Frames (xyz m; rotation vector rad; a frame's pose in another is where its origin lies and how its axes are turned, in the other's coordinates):
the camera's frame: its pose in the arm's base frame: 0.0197 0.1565 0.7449 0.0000 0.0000 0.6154
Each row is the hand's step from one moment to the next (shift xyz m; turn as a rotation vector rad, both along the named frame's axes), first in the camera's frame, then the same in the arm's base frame.
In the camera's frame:
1: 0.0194 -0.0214 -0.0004 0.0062 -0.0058 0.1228
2: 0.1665 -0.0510 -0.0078 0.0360 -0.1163 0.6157
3: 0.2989 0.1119 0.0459 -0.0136 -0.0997 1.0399
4: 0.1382 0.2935 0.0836 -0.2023 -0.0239 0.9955
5: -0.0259 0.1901 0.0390 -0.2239 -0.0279 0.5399
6: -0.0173 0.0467 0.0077 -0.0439 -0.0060 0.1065
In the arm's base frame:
1: 0.0282 -0.0063 -0.0004 0.0084 -0.0012 0.1228
2: 0.1654 0.0545 -0.0078 0.0965 -0.0742 0.6157
3: 0.1795 0.2639 0.0459 0.0465 -0.0893 1.0399
4: -0.0566 0.3194 0.0836 -0.1514 -0.1363 0.9955
5: -0.1309 0.1403 0.0390 -0.1667 -0.1520 0.5399
6: -0.0411 0.0281 0.0077 -0.0324 -0.0302 0.1065

